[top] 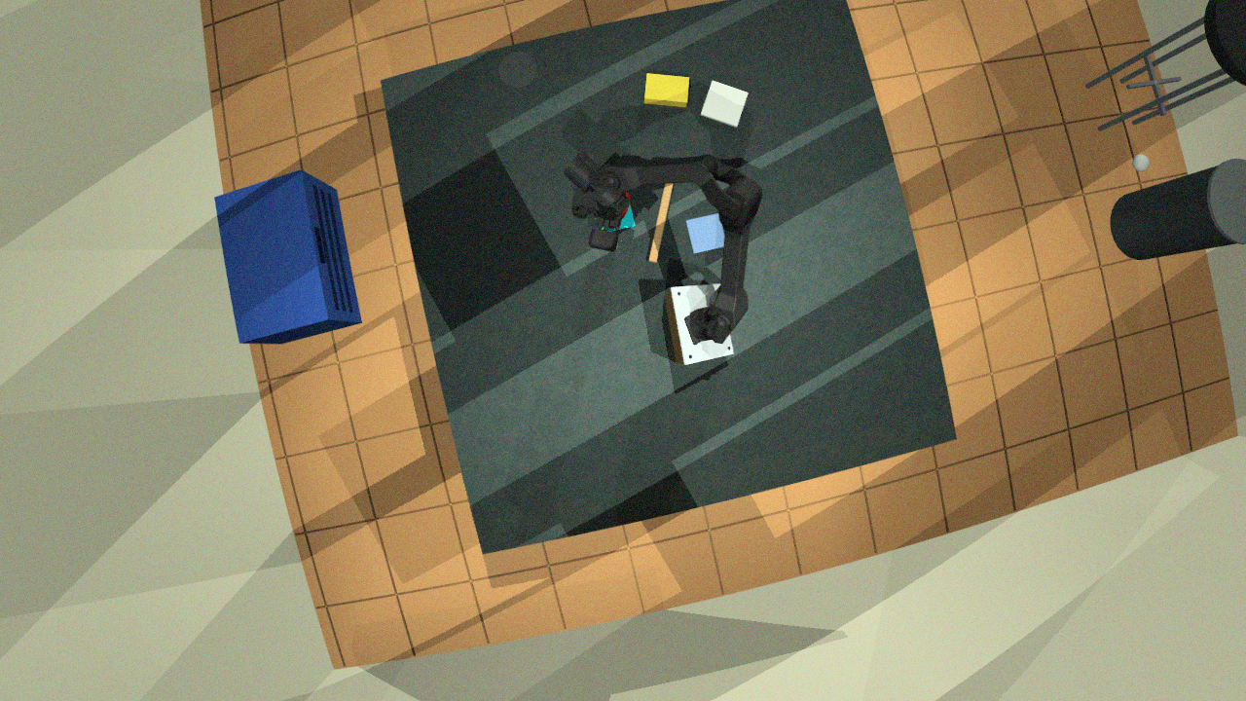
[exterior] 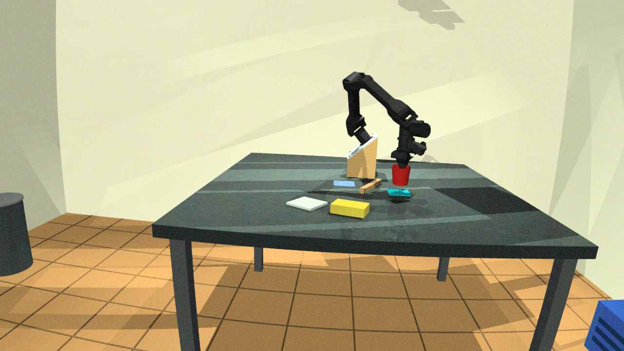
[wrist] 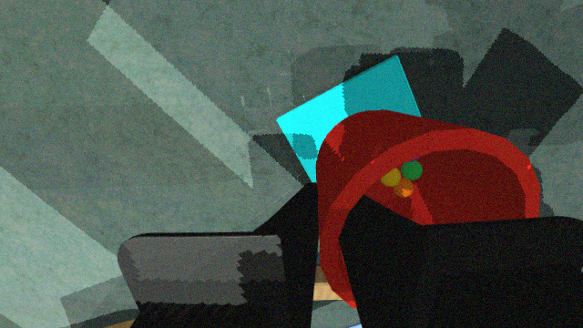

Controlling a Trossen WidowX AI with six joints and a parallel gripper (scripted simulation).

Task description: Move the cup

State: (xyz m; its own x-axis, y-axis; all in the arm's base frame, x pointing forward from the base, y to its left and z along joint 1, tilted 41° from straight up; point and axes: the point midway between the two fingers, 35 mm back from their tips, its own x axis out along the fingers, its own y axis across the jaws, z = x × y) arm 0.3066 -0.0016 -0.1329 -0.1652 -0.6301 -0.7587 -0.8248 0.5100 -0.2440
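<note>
Now: the cyan pad 20 mm ahead of my gripper tip, 20 mm to the right of it and 80 mm below it. Round my gripper tip: pale blue pad: 110 mm behind, 220 mm to the right, 80 mm below; then red cup: 30 mm ahead, 20 mm to the right; then wooden stick: 40 mm behind, 120 mm to the right, 70 mm below.
</note>
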